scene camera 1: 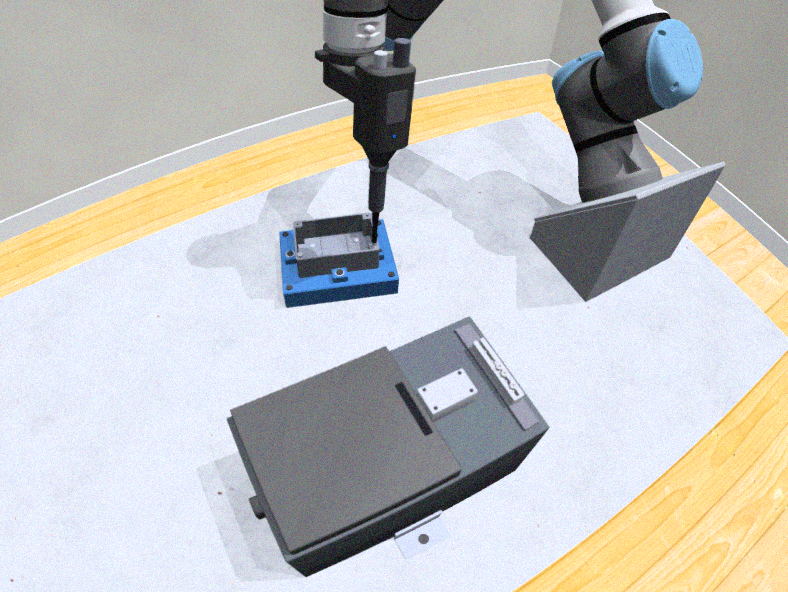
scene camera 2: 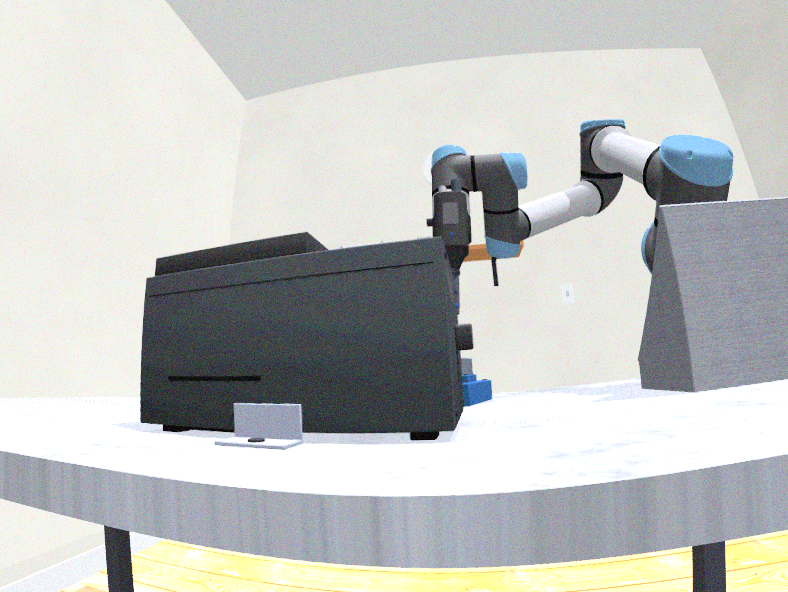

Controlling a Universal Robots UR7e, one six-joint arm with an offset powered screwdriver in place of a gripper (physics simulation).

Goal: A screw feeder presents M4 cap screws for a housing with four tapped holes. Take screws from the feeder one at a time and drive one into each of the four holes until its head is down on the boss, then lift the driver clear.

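Observation:
The grey open-topped housing [scene camera 1: 337,261] sits in a blue fixture [scene camera 1: 343,292] [scene camera 2: 477,391]; in scene camera 2 the feeder mostly hides them. My screwdriver's tip [scene camera 1: 374,240] is down at the housing's near right corner boss in scene camera 1, with the driver upright. The driver's body [scene camera 2: 451,219] shows behind the feeder in scene camera 2, its tip hidden. Whether a screw is on the bit or in that hole is too small to tell, and so are any screw heads on the other bosses. The dark screw feeder [scene camera 1: 343,446] [scene camera 2: 299,344] carries a pale slotted rail [scene camera 1: 497,369] at its right end.
A white plate with four dark holes [scene camera 1: 447,390] lies on the feeder's top. A small metal bracket [scene camera 1: 421,540] [scene camera 2: 267,420] stands beside the feeder. A grey angled panel [scene camera 1: 611,242] [scene camera 2: 726,293] stands in front of the arm's base, right of the fixture.

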